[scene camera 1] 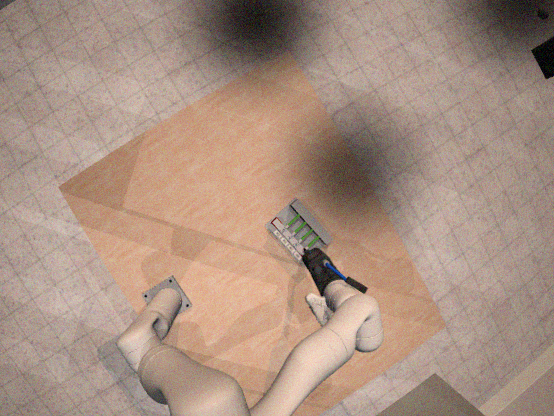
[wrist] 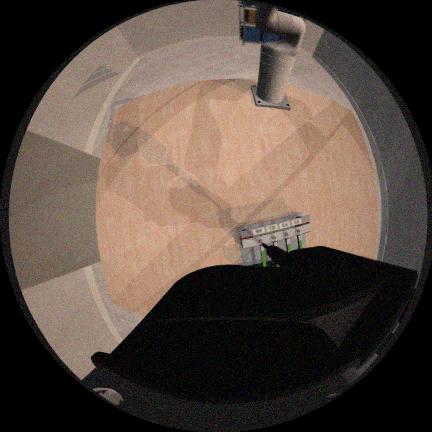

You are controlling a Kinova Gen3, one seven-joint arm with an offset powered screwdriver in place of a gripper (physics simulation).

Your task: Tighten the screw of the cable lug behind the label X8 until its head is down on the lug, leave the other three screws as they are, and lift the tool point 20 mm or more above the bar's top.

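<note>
The grey terminal block lies on the wooden table top, with a pale bar, several green wires and a row of white labels. The lettering is too blurred to read surely, so I cannot tell which label is X8. Small dark screws show on the bar, such as the far right one. My black screwdriver has its tip at the end screw, leftmost in the wrist view. Contact and the height of that screw's head cannot be told. The tool has no fingers.
A second pale arm-like column stands on a grey base plate on the table top. The arm reaches in from below in the scene view. The black tool housing hides part of the block in the wrist view.
</note>
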